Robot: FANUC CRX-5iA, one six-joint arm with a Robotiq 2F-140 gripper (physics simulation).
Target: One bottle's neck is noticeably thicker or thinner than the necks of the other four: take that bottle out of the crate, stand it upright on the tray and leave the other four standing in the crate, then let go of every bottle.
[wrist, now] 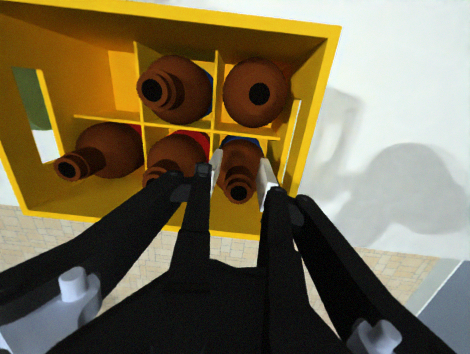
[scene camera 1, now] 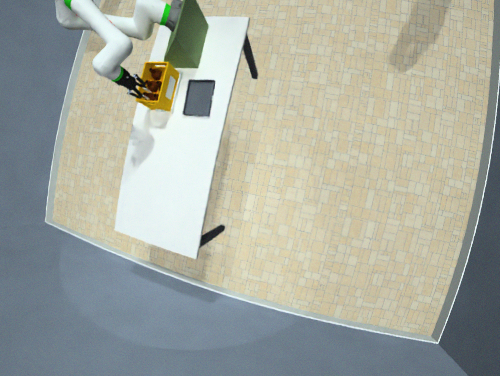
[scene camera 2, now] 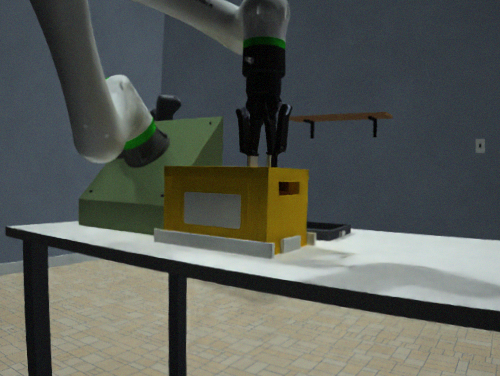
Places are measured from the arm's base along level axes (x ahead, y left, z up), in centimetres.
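Pixels of known places: gripper, fingertip midpoint: [wrist: 239,165] [scene camera 1: 149,95]; arm's base at its link origin: [scene camera 1: 176,20] [scene camera 2: 147,150].
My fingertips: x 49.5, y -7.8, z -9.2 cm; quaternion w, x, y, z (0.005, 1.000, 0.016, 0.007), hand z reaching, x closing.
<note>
For each thing: its top centre in the pictures, then the offset to it from my fingertips. Level surfaces: height alone.
- yellow crate at its top centre: [wrist: 146,142] [scene camera 2: 236,167] [scene camera 1: 151,81] dx -8.5, dy +1.6, dz +4.0 cm
- left bottle at its top centre: [wrist: 66,170] [scene camera 1: 150,69] dx -16.8, dy -3.5, dz +2.8 cm
- dark tray at its top centre: [scene camera 2: 298,224] [scene camera 1: 198,96] dx -9.2, dy +29.6, dz -10.9 cm
- white table at its surface level: dz -13.5 cm
The yellow crate [scene camera 1: 161,102] [scene camera 2: 255,210] [wrist: 322,75] holds five brown bottles in its compartments; in the wrist view the upper-left one is empty. The upper row has a middle bottle [wrist: 192,95] and a right bottle [wrist: 240,107]. The lower row has a left bottle [wrist: 110,150], a middle bottle [wrist: 175,150] and a right bottle [wrist: 240,157]. I cannot tell which neck differs. My gripper [scene camera 1: 143,93] [scene camera 2: 261,161] [wrist: 239,165] is partly open over the crate, its fingertips either side of the lower-right bottle's neck, not gripping it. The dark tray [scene camera 1: 199,98] [scene camera 2: 326,233] is empty.
The green sloped stand [scene camera 1: 190,40] [scene camera 2: 190,145] carries the arm's base at the crate's end. Low grey strips [scene camera 2: 215,243] edge the crate's foot on the white table [scene camera 1: 167,190] [scene camera 2: 425,250]. A brown wall shelf [scene camera 2: 340,117] is in the background.
</note>
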